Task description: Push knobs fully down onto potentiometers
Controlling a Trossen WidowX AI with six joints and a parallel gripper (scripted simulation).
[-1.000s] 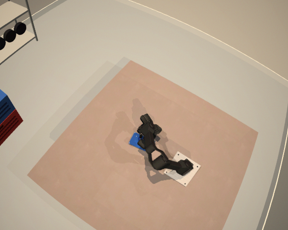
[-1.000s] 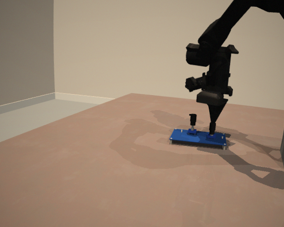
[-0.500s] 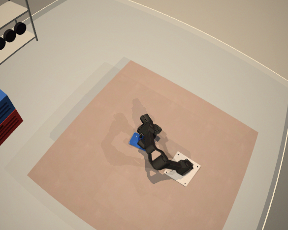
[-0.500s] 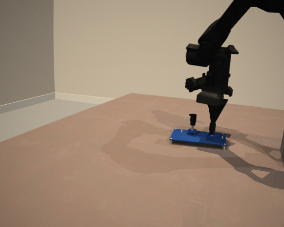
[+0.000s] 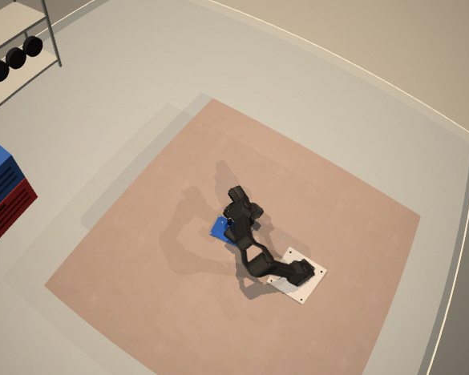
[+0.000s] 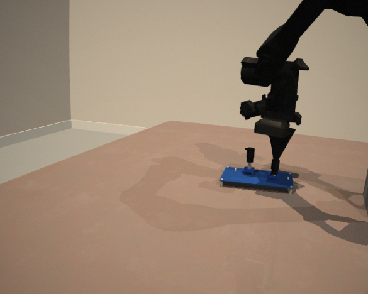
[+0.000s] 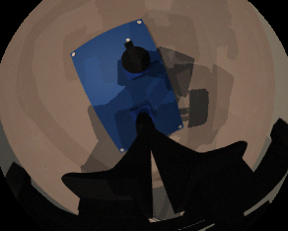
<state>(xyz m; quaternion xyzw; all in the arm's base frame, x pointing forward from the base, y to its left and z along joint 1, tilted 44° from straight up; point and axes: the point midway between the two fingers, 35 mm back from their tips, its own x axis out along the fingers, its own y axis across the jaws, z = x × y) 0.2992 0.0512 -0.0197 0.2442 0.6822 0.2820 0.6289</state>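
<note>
Right now the black knob is 6 cm ahead of my gripper tip.
</note>
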